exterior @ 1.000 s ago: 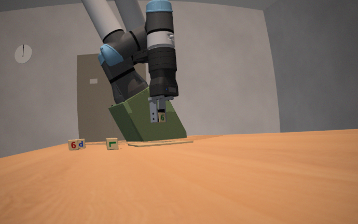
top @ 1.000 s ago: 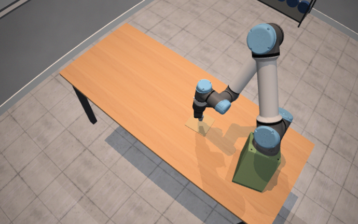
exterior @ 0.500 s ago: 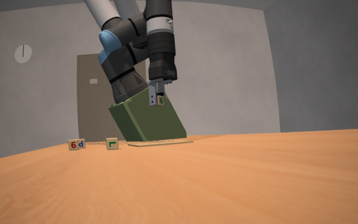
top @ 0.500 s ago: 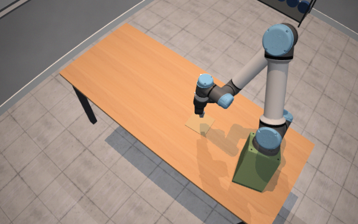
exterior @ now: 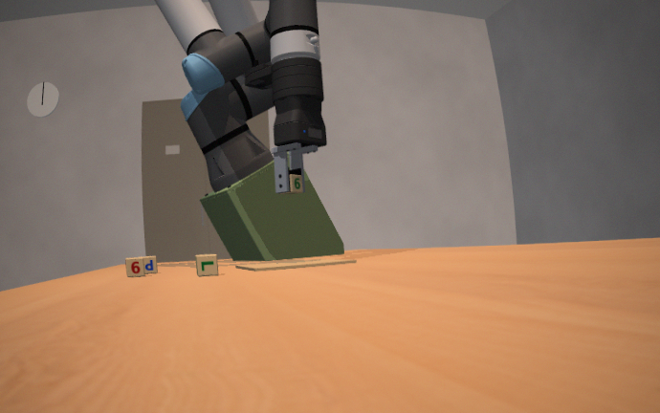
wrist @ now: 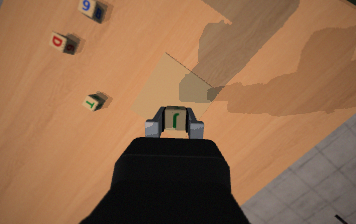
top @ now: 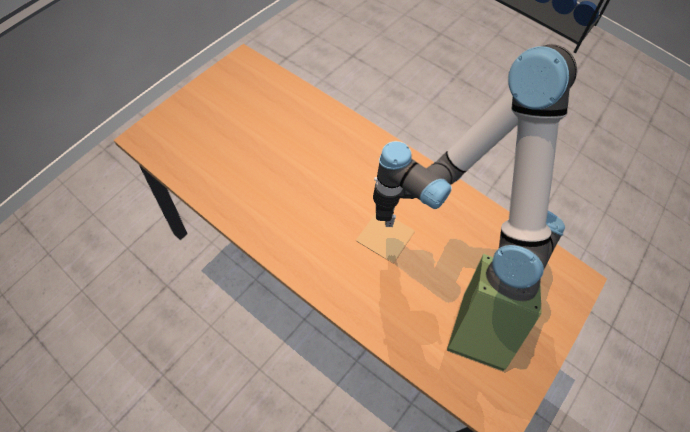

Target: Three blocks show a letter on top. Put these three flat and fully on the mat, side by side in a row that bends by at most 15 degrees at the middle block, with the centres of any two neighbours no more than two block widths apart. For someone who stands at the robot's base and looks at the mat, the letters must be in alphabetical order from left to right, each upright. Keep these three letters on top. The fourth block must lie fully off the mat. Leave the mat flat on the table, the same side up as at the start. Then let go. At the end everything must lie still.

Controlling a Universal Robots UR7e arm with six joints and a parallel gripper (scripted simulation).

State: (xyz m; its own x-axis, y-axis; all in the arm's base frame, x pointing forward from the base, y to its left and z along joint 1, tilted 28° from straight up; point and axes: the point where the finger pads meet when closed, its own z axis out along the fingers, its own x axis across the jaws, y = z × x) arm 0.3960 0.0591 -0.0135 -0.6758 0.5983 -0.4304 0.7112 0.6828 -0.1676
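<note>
The thin tan mat lies 120 mm below my hand and 10 mm to the right of it. The rest, counted from my hand: red D block (230 mm to the right, 110 mm below, 70 mm ahead); blue-marked block (220 mm to the right, 110 mm below, 10 mm behind).
</note>
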